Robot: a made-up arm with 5 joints.
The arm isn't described. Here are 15 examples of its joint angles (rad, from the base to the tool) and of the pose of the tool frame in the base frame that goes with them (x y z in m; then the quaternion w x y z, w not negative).
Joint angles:
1: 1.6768 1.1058 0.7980 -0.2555 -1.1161
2: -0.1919 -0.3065 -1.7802 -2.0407 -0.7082
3: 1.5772 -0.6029 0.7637 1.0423 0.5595
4: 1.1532 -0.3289 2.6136 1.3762 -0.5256
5: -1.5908 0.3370 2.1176 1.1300 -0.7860
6: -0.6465 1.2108 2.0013 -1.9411 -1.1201
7: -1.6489 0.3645 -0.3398 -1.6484 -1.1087
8: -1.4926 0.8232 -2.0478 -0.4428 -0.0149
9: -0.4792 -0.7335 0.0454 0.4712 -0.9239
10: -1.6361 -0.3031 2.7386 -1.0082 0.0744
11: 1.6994 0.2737 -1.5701 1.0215 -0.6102
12: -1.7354 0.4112 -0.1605 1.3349 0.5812
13: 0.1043 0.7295 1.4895 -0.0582 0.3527
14: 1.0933 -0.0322 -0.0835 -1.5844 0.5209
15: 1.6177 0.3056 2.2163 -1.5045 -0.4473
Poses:
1: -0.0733 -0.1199 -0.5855 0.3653 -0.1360 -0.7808 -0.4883
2: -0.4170 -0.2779 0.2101 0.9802 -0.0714 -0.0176 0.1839
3: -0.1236 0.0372 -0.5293 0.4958 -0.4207 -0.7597 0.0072
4: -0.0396 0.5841 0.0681 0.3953 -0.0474 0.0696 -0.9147
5: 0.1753 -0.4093 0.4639 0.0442 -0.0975 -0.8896 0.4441
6: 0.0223 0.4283 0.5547 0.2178 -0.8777 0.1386 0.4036
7: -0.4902 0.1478 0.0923 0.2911 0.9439 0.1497 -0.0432
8: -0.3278 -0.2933 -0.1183 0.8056 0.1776 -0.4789 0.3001
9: -0.0124 0.5388 0.1539 0.1094 0.6279 -0.4142 -0.6498
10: -0.5765 -0.3685 0.1243 0.8133 -0.3976 -0.2713 0.3267
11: 0.0185 -0.0911 0.3164 0.0197 -0.3837 -0.5914 0.7090
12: -0.0006 0.3163 0.2872 0.7927 -0.0972 -0.0706 -0.5977
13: 0.1350 0.6249 0.2301 0.5436 0.1058 -0.4213 -0.7182
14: -0.4124 -0.2169 -0.1468 0.7143 0.1426 -0.2337 0.6441
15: -0.3194 0.3661 -0.4572 0.5541 0.7136 -0.4262 -0.0455
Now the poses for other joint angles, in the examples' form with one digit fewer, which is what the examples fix.
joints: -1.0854 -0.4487 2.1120 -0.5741 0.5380
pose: -0.572 -0.164 0.453 0.323 -0.759 0.118 0.552
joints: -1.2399 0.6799 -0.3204 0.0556 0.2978
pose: -0.308 0.390 0.236 0.797 0.225 -0.411 -0.381
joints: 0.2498 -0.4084 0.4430 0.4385 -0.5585
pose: -0.112 0.558 -0.167 0.448 0.368 -0.582 -0.570
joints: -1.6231 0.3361 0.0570 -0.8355 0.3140
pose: -0.405 0.229 0.427 0.310 0.718 -0.471 -0.408
